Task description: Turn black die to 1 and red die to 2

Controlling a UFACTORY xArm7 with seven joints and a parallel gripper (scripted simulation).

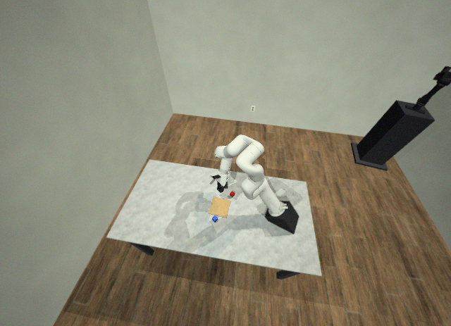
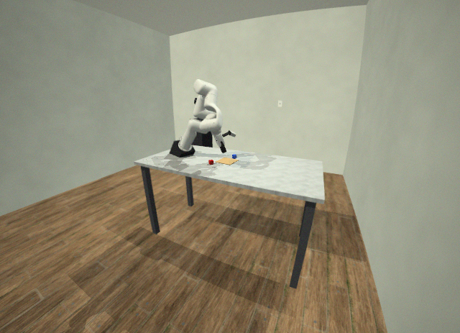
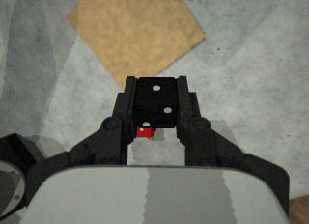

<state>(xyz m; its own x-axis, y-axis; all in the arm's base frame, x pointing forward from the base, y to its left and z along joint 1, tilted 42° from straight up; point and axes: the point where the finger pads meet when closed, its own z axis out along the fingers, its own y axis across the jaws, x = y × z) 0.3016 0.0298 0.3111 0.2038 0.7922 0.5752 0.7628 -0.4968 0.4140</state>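
Now: the red die 9 cm behind my hand, 4 cm to the right of it and 11 cm below it. The rest, counted from my hand: black die (1 cm below); then blue die (2 cm behind, 19 cm to the left, 11 cm below); then tan mat (2 cm behind, 9 cm to the left, 12 cm below).
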